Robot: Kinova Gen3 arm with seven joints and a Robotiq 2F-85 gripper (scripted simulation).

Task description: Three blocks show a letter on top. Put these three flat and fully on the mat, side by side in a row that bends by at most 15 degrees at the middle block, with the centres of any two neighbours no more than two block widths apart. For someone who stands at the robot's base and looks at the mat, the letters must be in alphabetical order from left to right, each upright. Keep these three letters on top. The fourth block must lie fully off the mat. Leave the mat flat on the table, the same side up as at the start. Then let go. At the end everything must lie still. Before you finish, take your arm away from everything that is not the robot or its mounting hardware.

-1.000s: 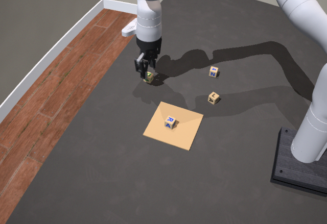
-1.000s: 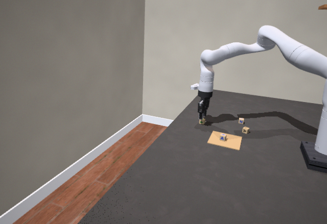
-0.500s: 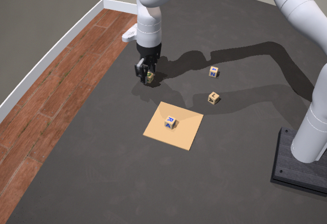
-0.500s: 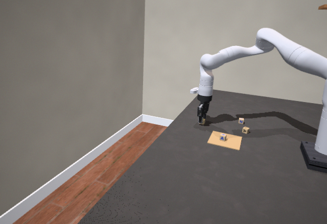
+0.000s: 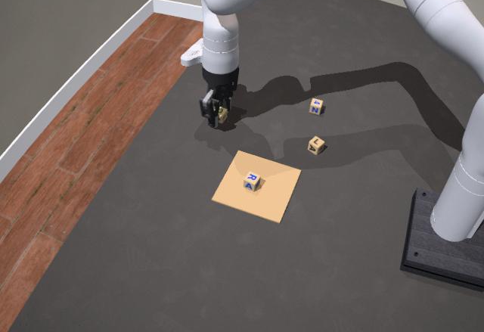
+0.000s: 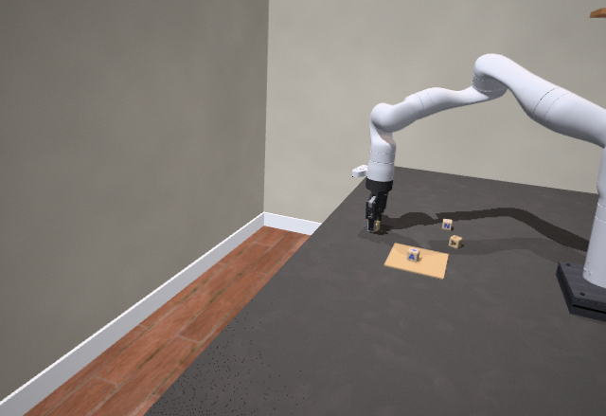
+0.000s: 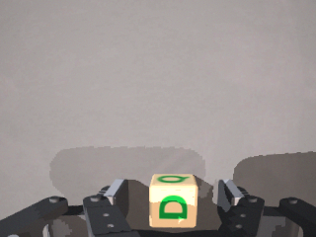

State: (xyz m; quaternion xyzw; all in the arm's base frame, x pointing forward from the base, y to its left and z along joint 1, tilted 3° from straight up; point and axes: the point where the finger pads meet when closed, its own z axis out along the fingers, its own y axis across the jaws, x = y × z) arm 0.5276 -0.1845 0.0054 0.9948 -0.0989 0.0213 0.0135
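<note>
Right now the tan mat is 13 cm behind my hand, 16 cm to the left of it and 2 cm below it.
</note>
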